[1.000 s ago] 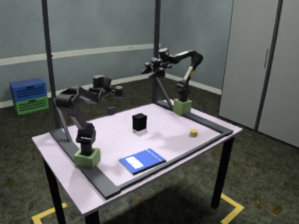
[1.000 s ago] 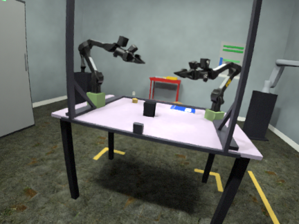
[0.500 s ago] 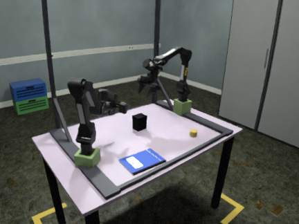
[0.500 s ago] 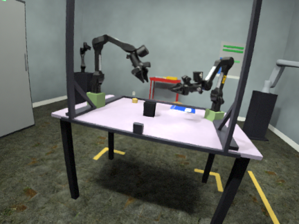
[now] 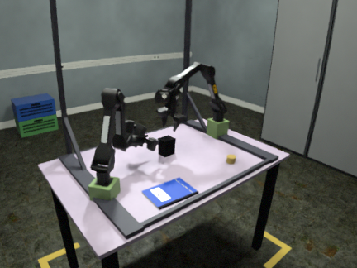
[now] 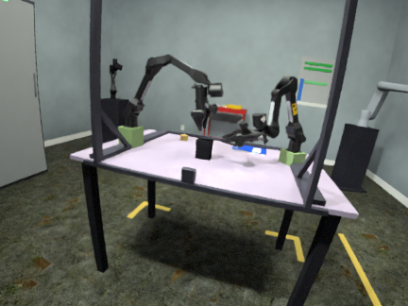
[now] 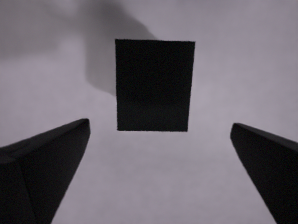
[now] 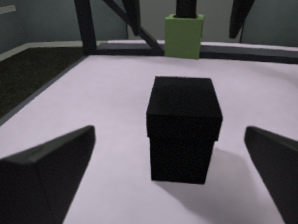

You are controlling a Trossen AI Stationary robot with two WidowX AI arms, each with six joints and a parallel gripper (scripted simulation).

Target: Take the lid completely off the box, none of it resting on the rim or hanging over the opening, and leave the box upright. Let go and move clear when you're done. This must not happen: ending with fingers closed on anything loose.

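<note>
Now: the black box 12 cm to the left of my right hand, 8 cm below it and 2 cm ahead of it. From my right hand the other things lie so: black lid (12 cm to the left, 4 cm below, 2 cm ahead).
My left hand is 100 mm above the black lid and 20 mm to the left of it. Round my left hand: black box: 130 mm below, 20 mm to the right.
</note>
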